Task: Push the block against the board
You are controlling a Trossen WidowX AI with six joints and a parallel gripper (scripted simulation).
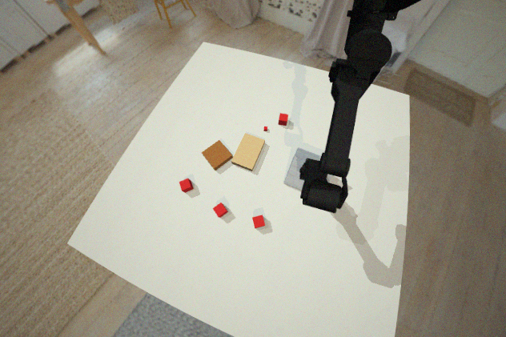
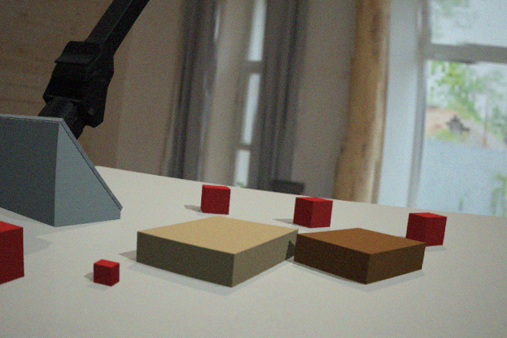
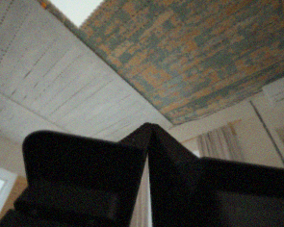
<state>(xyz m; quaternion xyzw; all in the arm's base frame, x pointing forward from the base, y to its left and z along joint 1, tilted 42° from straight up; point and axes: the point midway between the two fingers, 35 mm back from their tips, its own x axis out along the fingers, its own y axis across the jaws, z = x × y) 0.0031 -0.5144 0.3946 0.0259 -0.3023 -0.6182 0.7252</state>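
Now: gripper tip 74 cm above the tan board, 21 cm short of it and 12 cm to the right of it. Also, from my gripper tip: brown square block 74 cm below, 34 cm ahead, 17 cm to the left.
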